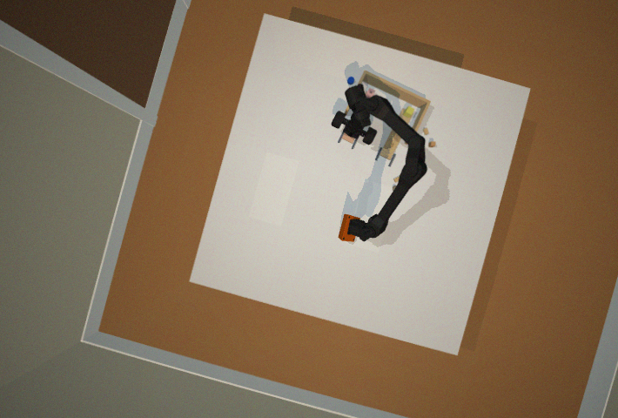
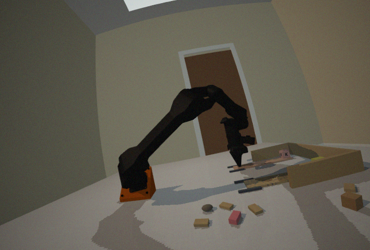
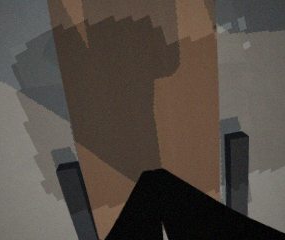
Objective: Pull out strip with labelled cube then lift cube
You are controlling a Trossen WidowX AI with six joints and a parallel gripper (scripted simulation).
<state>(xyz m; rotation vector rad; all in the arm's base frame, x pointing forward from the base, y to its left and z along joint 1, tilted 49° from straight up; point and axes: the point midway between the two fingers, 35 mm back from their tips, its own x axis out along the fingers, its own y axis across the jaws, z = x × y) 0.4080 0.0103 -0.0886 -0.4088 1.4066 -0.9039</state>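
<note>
The labelled cube is 19 cm ahead of my gripper tip, 6 cm to the right of it and 2 cm above it. The rest, counted from my gripper tip: dark pebble (20 cm behind, 25 cm to the right); brown cube (2 cm ahead, 38 cm to the right); pink block (16 cm behind, 30 cm to the right).
</note>
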